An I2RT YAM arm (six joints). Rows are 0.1 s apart.
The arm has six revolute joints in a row. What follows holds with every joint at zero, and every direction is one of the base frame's.
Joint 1 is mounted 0.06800 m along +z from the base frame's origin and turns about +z.
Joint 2 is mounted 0.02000 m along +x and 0.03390 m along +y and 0.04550 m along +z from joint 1 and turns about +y.
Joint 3 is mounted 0.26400 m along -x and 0.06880 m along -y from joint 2 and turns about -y.
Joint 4 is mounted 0.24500 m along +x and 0.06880 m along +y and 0.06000 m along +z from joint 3 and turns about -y.
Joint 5 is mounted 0.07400 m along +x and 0.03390 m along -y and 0.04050 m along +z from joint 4 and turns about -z.
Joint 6 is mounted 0.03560 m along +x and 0.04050 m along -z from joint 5 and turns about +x.
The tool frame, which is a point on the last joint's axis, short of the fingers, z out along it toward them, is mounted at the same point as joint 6; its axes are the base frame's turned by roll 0.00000, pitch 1.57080 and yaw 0.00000 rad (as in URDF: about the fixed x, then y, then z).
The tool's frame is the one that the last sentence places.
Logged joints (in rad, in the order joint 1, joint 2, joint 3, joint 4, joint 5, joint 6), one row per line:
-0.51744, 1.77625, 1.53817, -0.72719, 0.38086, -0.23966
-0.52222, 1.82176, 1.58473, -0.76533, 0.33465, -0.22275
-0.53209, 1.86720, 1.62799, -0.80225, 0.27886, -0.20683
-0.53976, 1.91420, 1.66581, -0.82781, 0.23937, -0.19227
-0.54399, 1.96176, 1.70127, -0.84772, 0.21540, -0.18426
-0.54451, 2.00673, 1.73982, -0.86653, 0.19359, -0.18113
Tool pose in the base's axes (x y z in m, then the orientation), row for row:
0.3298, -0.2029, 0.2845, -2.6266, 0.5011, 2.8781
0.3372, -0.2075, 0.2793, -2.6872, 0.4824, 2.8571
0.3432, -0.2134, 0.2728, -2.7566, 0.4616, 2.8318
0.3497, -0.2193, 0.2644, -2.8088, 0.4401, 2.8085
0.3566, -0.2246, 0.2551, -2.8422, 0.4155, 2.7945
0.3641, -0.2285, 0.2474, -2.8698, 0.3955, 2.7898
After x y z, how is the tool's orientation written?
As angles about the fixed x, y, z axes (roll, pitch, yaw), in radians.
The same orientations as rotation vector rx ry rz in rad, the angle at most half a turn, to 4 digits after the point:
0.5175, 2.5656, -0.7695
0.5240, 2.5975, -0.6977
0.5349, 2.6299, -0.6135
0.5499, 2.6570, -0.5496
0.5590, 2.6843, -0.5069
0.5580, 2.7068, -0.4688

